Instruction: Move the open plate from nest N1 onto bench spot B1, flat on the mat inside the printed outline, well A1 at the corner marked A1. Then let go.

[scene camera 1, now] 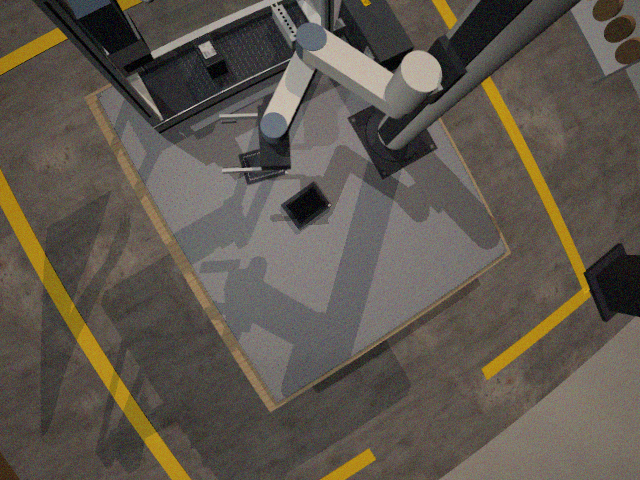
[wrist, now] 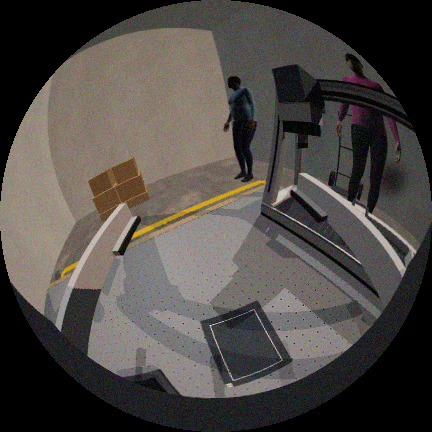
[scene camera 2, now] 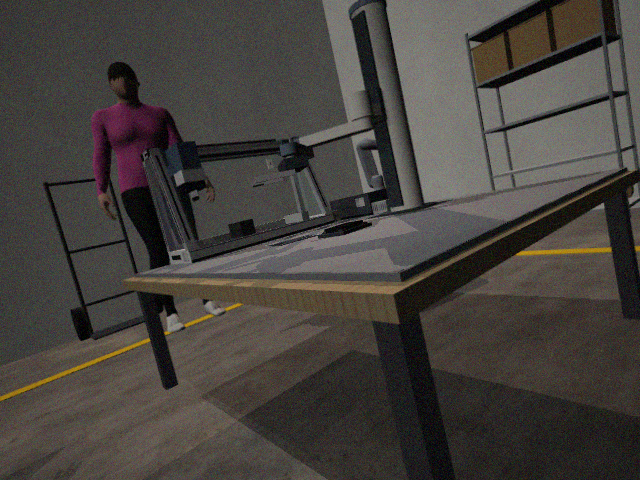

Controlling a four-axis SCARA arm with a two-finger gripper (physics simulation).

Observation:
My gripper (scene camera 1: 221, 144) holds nothing. Further things: a dark mat with printed outline (wrist: 244, 345).
My gripper also shows in scene camera 2 (scene camera 2: 253, 182).

